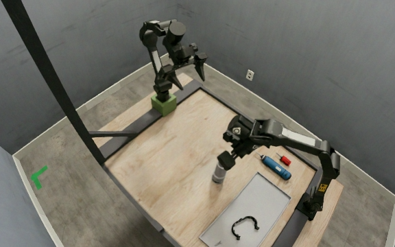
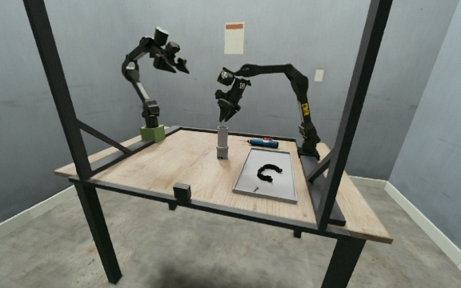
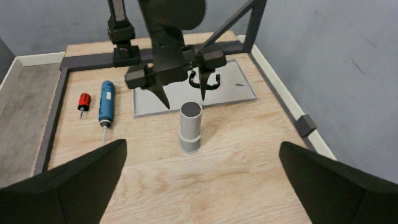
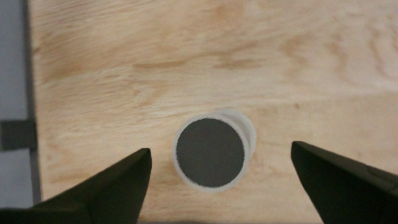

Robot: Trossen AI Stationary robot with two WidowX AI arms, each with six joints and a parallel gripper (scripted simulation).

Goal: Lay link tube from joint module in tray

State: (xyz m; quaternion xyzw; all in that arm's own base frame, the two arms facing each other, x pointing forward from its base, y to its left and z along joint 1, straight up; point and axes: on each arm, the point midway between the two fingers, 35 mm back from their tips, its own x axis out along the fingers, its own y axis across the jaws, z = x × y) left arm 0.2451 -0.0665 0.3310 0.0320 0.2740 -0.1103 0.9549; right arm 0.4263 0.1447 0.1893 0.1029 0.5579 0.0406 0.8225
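Now: right hand 10 mm past the grey link tube, 10 mm to the right of it and 110 mm above it. Round my right hand: grey joint module: 20 mm behind, 10 mm to the left, 190 mm below; grey tray: 90 mm behind, 220 mm to the right, 210 mm below; small pin: 260 mm behind, 180 mm to the right, 210 mm below.
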